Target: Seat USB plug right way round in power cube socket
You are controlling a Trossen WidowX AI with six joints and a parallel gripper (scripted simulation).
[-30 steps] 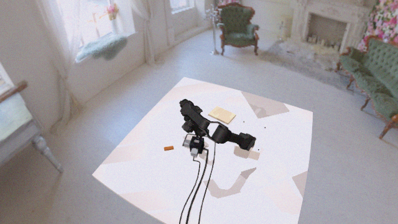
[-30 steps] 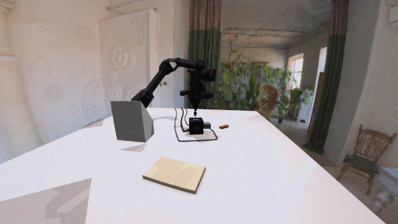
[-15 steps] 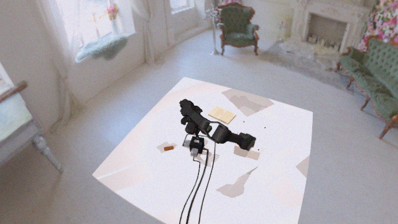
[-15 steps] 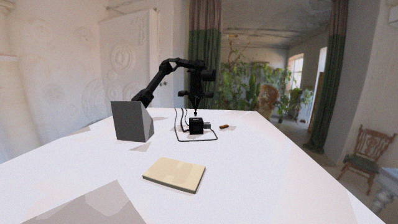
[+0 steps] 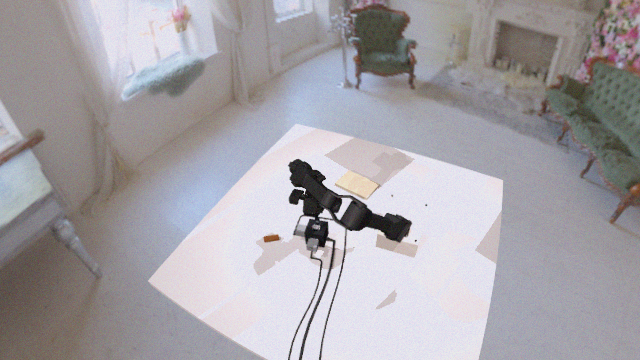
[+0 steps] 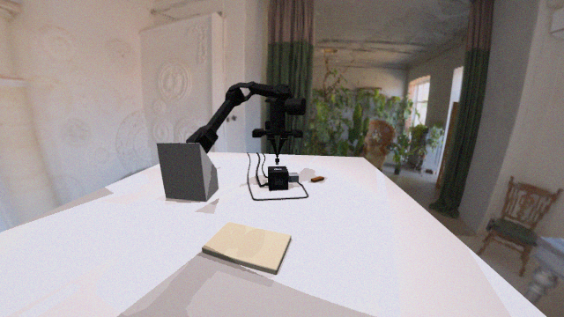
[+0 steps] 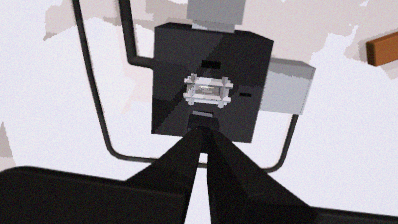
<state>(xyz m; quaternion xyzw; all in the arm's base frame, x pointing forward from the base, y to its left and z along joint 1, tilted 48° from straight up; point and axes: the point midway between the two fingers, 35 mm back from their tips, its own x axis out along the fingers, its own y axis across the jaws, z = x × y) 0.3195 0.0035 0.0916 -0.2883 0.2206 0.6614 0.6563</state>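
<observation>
The grey USB plug is 10 mm below my gripper tip.
</observation>
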